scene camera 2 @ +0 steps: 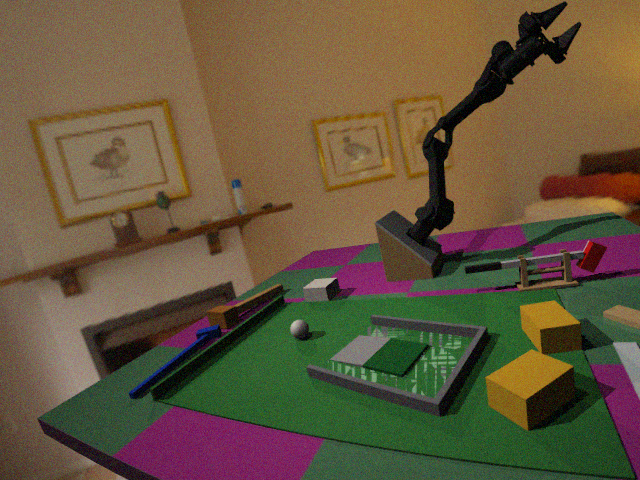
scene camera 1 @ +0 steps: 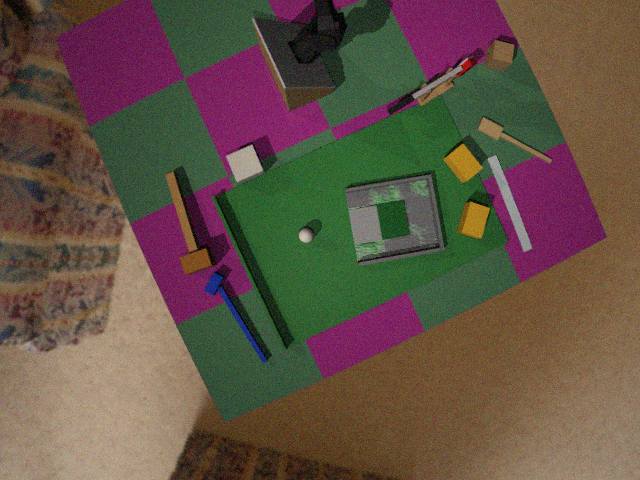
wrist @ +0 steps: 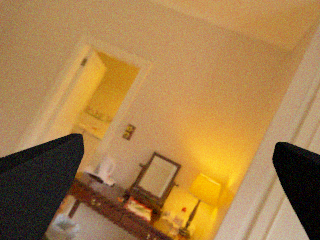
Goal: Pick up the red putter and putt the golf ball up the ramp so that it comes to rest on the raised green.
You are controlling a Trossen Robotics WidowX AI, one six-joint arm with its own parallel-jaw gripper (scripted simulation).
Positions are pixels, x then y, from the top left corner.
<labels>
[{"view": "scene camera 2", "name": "blue putter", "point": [212, 332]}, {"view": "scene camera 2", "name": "brown mallet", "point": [226, 316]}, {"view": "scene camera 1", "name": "blue putter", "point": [216, 279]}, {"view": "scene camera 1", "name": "brown mallet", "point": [197, 260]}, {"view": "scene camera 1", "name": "white cube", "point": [245, 164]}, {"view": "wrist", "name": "my gripper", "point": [177, 146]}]
</labels>
